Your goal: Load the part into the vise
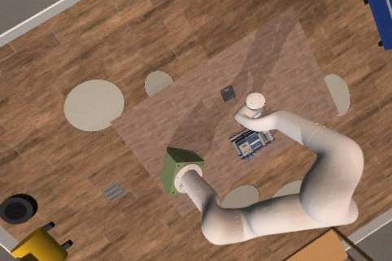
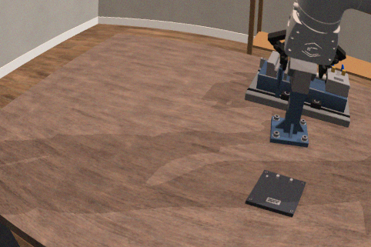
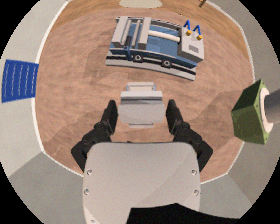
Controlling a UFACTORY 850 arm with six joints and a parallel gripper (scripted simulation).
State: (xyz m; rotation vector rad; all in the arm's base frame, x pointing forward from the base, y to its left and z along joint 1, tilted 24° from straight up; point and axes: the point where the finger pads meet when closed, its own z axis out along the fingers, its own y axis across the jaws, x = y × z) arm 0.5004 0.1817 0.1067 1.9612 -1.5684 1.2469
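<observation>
The part is 1 cm to the right of my hand. Also, from my hand: air cylinder: 20 cm to the right, 9 cm below, 9 cm behind.
</observation>
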